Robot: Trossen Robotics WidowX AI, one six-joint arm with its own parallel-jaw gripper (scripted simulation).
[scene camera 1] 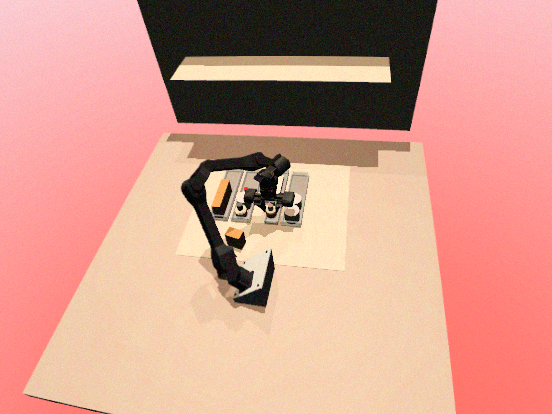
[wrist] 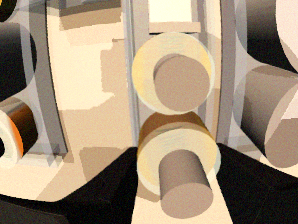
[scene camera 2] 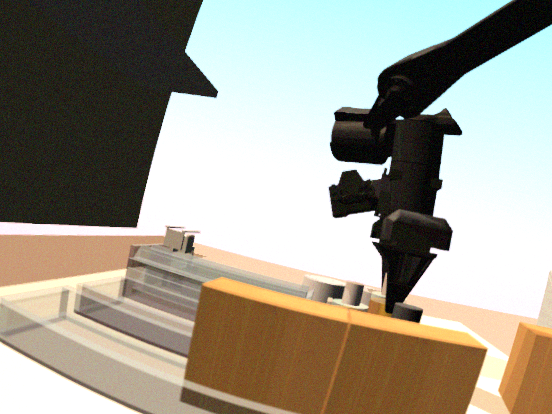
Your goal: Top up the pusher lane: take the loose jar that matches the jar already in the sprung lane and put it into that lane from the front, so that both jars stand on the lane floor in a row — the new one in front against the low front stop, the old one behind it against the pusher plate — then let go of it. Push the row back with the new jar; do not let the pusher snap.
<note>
In view: my gripper (scene camera 2: pixel 387 309), an orange box (scene camera 2: pixel 381 358), an orange box (scene camera 2: pixel 249 342) and a white pusher plate (scene camera 2: pixel 176 240).
My gripper also shows in scene camera 1 (scene camera 1: pixel 271 212) and in the wrist view (wrist: pixel 176 152).
</note>
